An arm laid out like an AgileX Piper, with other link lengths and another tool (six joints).
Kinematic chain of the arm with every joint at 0, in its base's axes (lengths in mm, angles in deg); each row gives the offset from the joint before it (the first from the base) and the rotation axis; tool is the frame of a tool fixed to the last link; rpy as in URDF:
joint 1: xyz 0 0 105.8 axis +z
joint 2: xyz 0 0 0 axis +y
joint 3: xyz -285.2 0 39 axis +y
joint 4: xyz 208.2 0 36.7 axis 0.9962 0 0.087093
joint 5: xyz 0 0 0 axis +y
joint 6: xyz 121.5 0 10.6 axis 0.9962 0 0.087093
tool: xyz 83.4 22 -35.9 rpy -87.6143 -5.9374 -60.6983
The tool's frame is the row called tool.
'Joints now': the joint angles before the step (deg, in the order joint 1, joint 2, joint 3, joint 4, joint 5, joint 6). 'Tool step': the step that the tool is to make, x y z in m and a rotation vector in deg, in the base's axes. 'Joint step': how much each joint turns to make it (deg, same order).
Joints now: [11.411 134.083 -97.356 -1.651 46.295 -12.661]
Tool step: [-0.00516 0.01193 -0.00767 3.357 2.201 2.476]
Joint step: [-0.061 1.522 -0.714 5.688 0.774 -5.656]
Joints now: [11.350 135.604 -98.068 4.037 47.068 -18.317]
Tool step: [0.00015 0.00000 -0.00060 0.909 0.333 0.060]
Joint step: [-0.473 0.242 -0.238 1.398 0.227 -1.293]
